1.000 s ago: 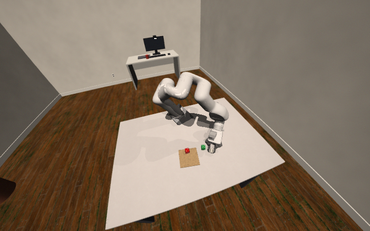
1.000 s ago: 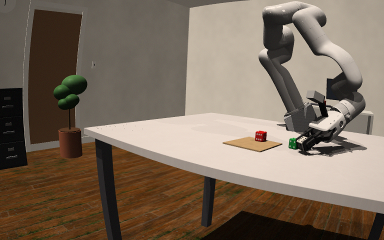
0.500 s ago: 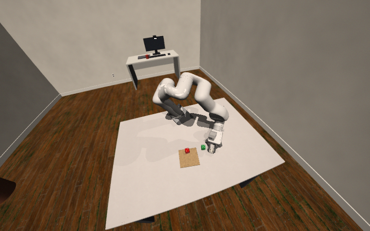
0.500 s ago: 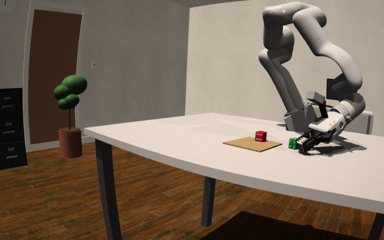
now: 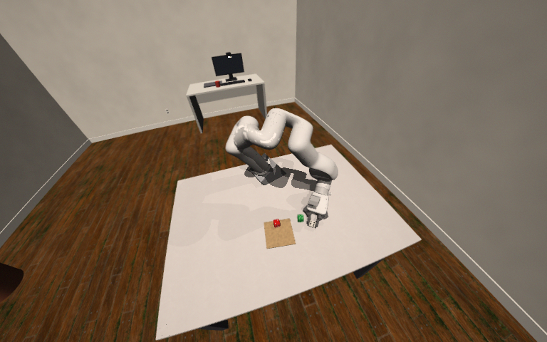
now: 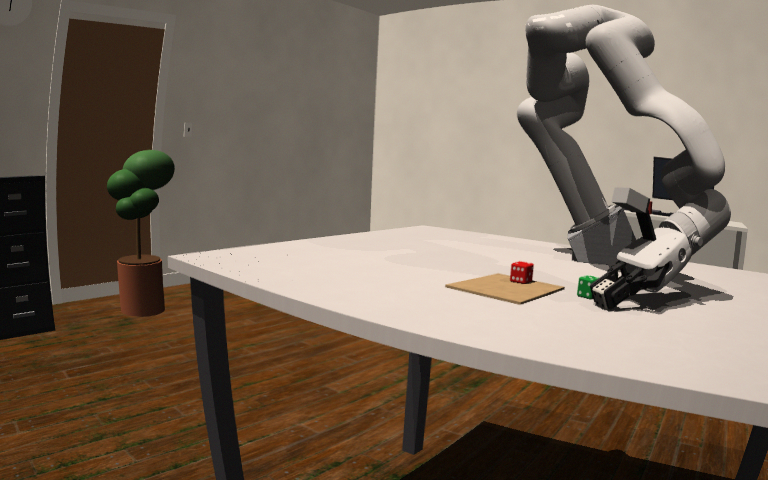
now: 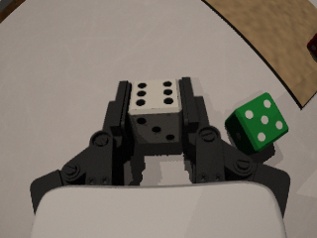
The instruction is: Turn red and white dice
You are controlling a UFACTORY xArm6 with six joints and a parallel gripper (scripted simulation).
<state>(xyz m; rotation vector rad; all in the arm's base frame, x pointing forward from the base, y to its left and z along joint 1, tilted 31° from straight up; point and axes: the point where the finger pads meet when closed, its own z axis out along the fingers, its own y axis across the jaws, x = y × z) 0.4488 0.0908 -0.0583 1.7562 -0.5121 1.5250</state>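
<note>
My gripper is now right at the white die. Round my hand: red die: 80 mm behind, 170 mm to the right, 10 mm below; then green die: 50 mm behind, 40 mm to the right, 10 mm below; then tan mat: 30 mm behind, 180 mm to the right, 20 mm below.
</note>
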